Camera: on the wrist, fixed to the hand. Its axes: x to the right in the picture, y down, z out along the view.
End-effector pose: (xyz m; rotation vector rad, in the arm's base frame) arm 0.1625 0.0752 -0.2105 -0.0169 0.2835 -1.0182
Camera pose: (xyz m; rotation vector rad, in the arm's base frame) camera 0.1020 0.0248 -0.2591 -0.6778 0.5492 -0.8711
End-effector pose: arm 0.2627 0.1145 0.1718 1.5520 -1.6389 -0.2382
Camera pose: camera 0.3542 0.1006 0.1713 1.0159 -1.4055 -0.7794
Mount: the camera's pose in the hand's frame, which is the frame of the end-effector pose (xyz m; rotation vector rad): 0.0236 -0.0702 -0.0555 -0.6892 -0.0797 0.0055
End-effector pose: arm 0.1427 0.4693 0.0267 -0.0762 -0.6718 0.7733
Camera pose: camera 0.2311 0.4439 0.0165 -0.6770 -0.9914 0.5227
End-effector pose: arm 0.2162 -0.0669 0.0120 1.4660 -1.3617 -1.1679
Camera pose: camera 0.2876 -0.0853 -0.0440 0.9228 -0.8691 -1.5077
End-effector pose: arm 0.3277 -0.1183 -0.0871 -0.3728 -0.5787 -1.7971
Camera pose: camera 0.2559 -0.1524 -0.1344 -0.9118 0.0118 -1.9454
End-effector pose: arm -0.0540 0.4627 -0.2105 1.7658 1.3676 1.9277
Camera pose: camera -0.1382 0.4906 -0.2369 1.4671 0.5526 1.9691
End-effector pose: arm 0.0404 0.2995 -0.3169 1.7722 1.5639 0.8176
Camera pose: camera -0.0434 0.3328 -0.3376 1.2803 1.0417 1.1071
